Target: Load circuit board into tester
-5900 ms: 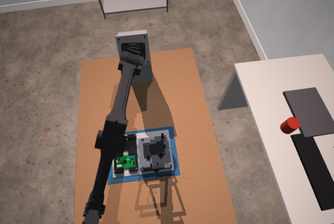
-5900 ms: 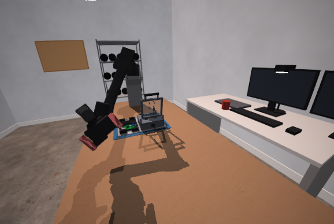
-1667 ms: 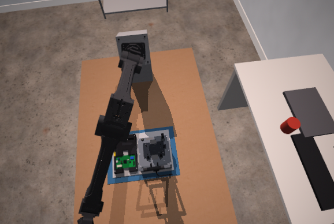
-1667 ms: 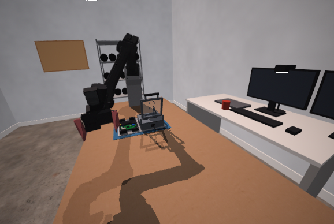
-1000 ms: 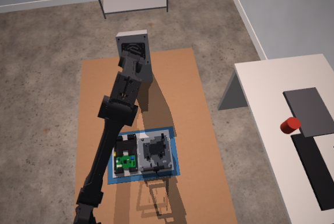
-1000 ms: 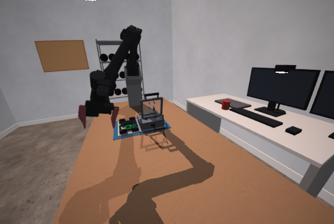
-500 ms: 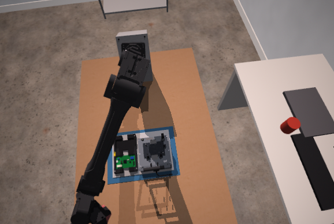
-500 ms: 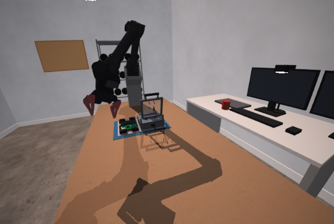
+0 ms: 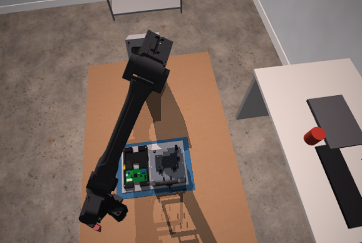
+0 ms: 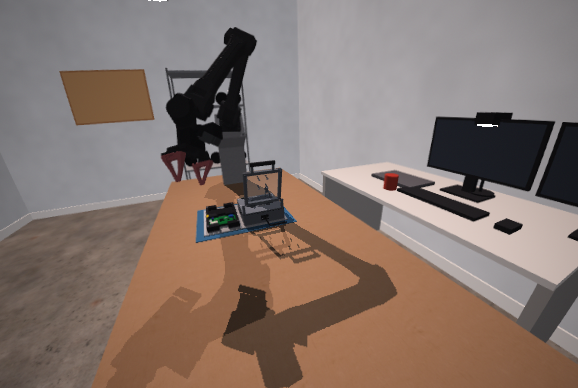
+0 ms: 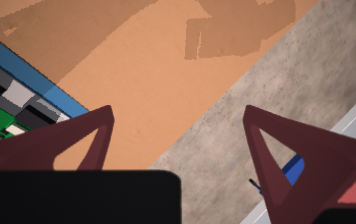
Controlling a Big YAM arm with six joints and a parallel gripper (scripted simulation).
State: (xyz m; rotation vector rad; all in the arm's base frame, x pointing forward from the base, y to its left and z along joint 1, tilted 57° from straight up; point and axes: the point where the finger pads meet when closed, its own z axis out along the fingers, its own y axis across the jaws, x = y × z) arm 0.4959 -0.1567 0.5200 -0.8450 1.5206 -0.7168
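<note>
My hand is 250 mm above the green circuit board, 230 mm past it and 40 mm to the right of it. Round my hand: clear lid: 220 mm to the left, 170 mm behind, 80 mm below.
</note>
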